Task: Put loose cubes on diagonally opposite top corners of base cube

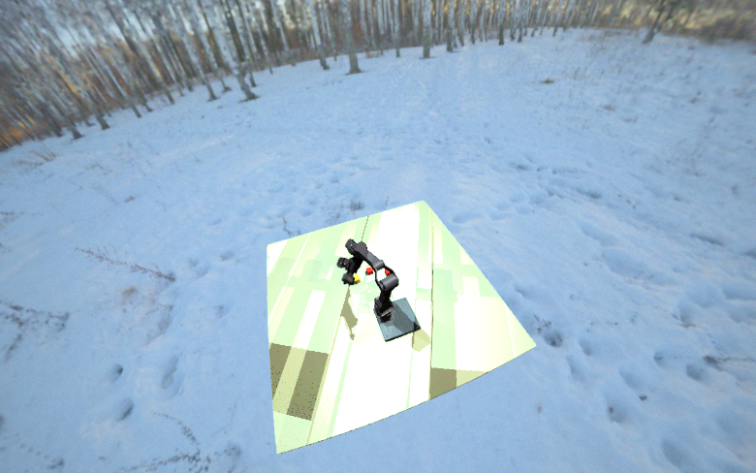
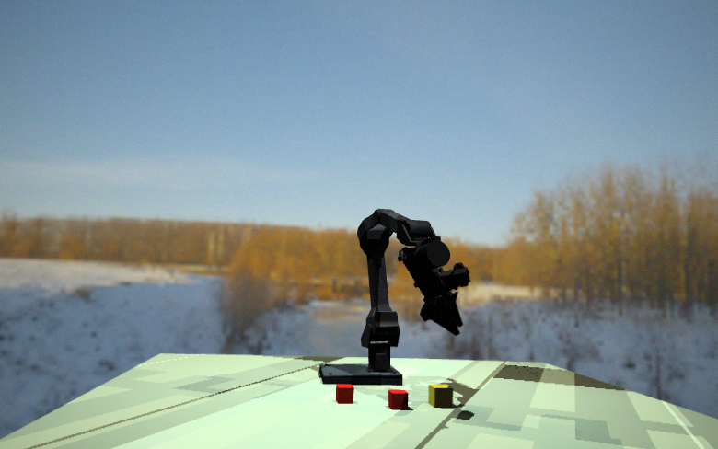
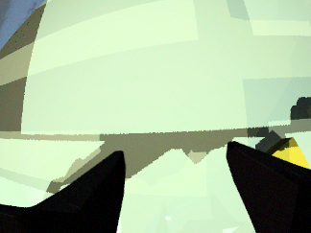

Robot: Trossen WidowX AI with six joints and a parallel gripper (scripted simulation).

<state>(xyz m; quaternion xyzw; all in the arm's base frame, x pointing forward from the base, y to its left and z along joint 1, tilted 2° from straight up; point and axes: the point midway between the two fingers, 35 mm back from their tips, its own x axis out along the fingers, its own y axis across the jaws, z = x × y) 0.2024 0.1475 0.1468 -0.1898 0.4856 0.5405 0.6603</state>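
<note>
Now: the yellow base cube 80 mm ahead of my gripper tip, 60 mm to the right of it and 130 mm below it.
</note>
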